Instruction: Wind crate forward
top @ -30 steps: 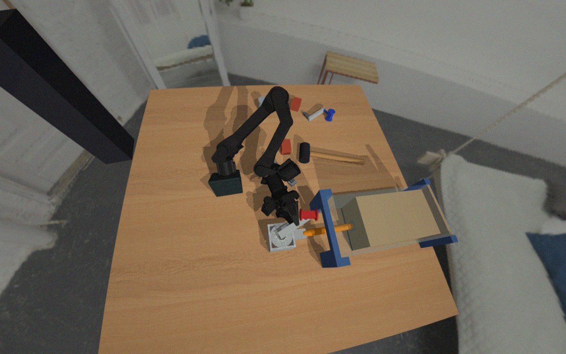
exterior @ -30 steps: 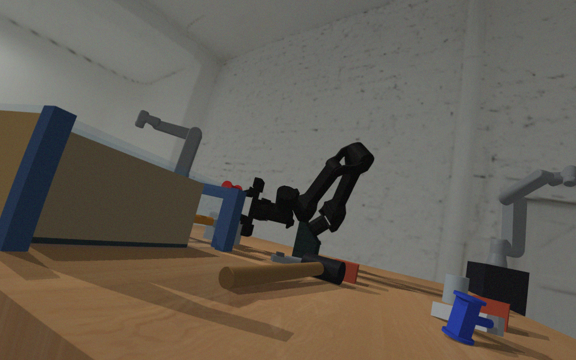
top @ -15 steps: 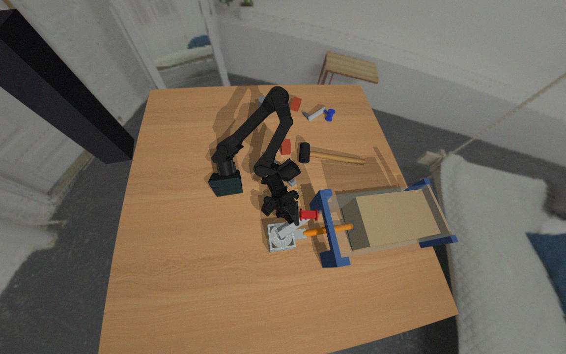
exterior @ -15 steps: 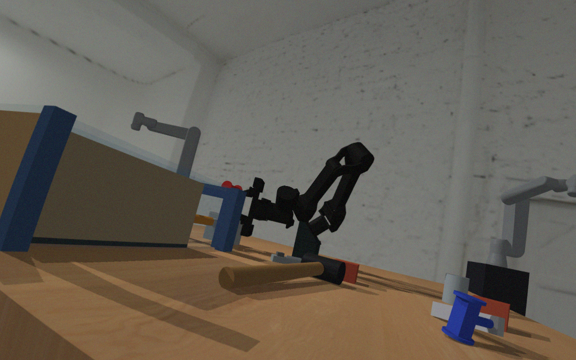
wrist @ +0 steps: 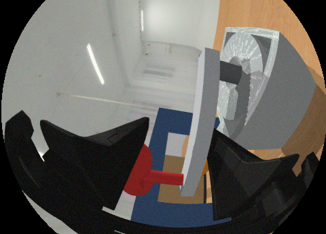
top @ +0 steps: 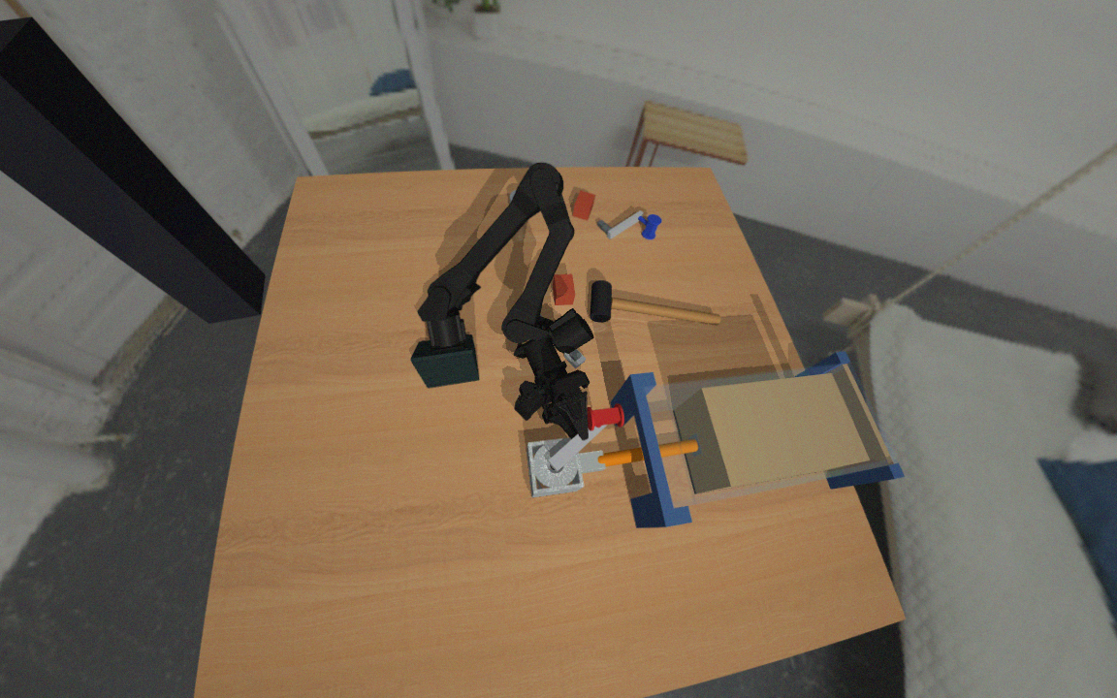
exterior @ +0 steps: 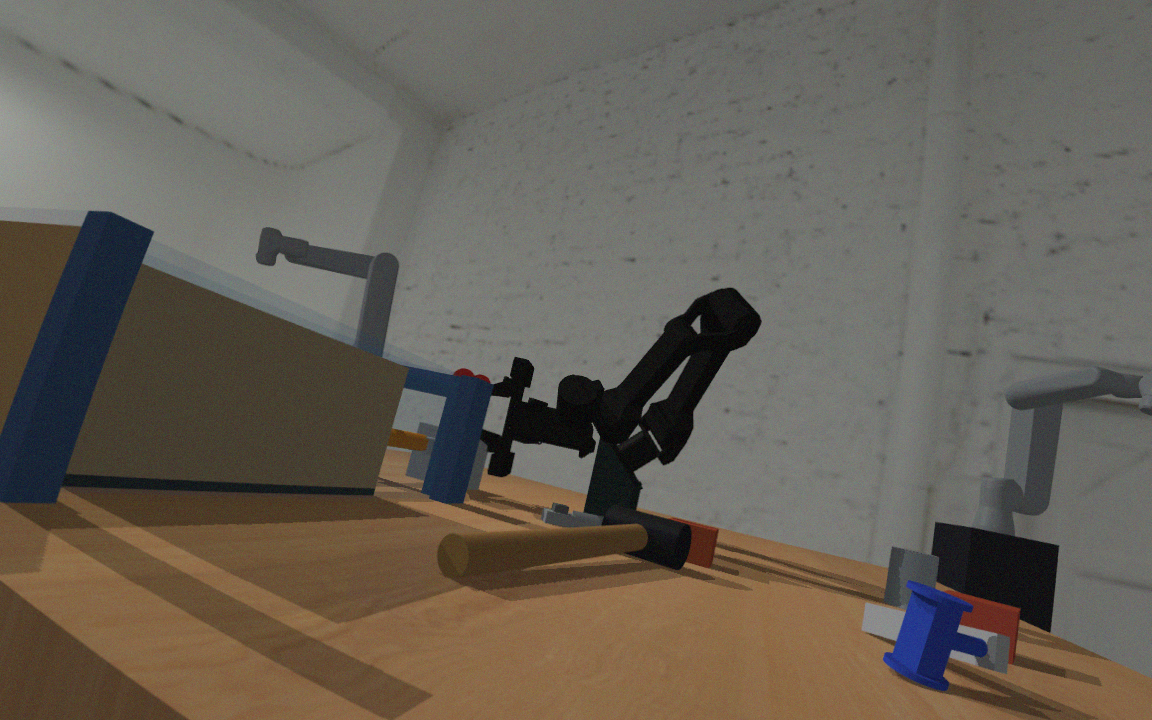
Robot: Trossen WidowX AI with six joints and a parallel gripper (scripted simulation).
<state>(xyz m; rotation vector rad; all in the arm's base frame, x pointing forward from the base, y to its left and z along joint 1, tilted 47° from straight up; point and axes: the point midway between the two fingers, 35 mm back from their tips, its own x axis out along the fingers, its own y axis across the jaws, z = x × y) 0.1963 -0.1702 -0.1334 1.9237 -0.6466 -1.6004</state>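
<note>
The red-knobbed winch handle is 10 mm ahead of my gripper tip, 10 mm to the left of it and 10 mm below it. Also, from my gripper tip: winch (70 mm behind, 30 mm to the right, 100 mm below); red knob (40 mm ahead, 20 mm to the left, 20 mm above); blue steel frame (110 mm ahead, 40 mm to the right, 20 mm below).
</note>
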